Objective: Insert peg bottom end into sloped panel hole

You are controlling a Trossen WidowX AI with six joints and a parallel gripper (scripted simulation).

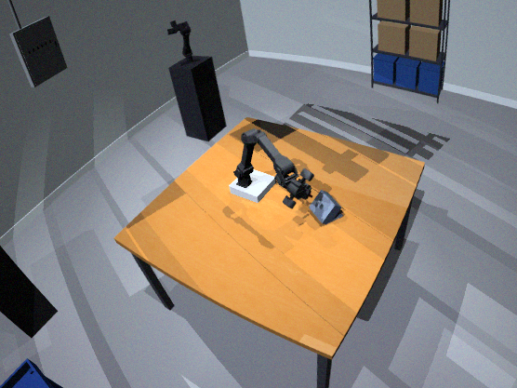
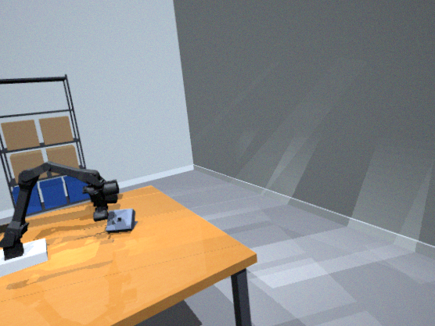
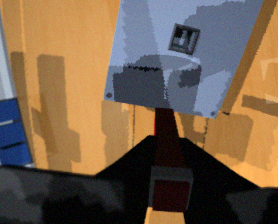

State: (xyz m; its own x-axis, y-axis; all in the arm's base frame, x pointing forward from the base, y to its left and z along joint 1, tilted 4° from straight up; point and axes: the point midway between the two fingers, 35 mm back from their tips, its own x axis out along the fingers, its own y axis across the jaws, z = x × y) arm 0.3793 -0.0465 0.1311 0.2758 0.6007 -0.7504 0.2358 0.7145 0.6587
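My gripper tip is 9 cm above the sloped panel, 7 cm short of it and 4 cm to the right of it. The rest, counted from my gripper tip: red peg 1 cm to the right, 1 cm above.
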